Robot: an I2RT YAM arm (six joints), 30 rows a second.
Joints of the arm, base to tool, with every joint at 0 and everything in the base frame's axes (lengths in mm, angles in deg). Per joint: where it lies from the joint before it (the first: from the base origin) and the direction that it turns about. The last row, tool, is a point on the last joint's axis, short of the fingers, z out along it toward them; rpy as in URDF.
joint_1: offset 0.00 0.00 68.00 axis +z
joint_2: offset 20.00 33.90 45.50 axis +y
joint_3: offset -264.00 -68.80 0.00 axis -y
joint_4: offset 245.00 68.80 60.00 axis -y
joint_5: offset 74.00 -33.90 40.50 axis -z
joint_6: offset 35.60 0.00 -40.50 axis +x
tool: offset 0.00 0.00 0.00 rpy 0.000 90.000 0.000
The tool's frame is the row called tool.
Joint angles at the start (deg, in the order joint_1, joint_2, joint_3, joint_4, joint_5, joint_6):
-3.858, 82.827, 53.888, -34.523, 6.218, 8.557
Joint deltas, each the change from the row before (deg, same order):
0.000, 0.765, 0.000, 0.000, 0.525, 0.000
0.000, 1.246, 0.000, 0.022, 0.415, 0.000
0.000, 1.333, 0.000, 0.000, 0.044, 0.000
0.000, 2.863, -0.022, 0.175, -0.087, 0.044
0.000, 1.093, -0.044, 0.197, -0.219, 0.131
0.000, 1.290, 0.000, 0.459, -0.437, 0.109
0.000, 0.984, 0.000, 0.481, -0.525, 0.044
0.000, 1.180, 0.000, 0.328, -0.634, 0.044
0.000, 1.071, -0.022, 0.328, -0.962, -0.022
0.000, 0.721, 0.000, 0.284, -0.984, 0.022
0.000, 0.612, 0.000, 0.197, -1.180, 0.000
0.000, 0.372, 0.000, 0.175, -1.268, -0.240
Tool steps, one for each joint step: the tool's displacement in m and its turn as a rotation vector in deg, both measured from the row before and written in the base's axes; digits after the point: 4 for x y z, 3 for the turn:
0.0012, -0.0004, -0.0034, -0.419, 0.795, -0.231
0.0020, -0.0004, -0.0056, -0.292, 1.246, -0.176
0.0020, -0.0002, -0.0061, 0.050, 1.333, -0.018
0.0040, -0.0002, -0.0133, 0.279, 2.692, -0.008
0.0015, 0.0000, -0.0052, 0.312, 0.905, -0.047
0.0022, 0.0001, -0.0059, 0.502, 0.786, 0.041
0.0019, 0.0002, -0.0044, 0.544, 0.463, 0.125
0.0017, 0.0003, -0.0055, 0.673, 0.804, 0.152
0.0014, 0.0005, -0.0051, 0.963, 0.704, 0.302
0.0011, 0.0005, -0.0034, 0.977, 0.371, 0.257
0.0008, 0.0007, -0.0029, 1.160, 0.338, 0.325
0.0006, 0.0007, -0.0017, 1.167, 0.125, 0.573

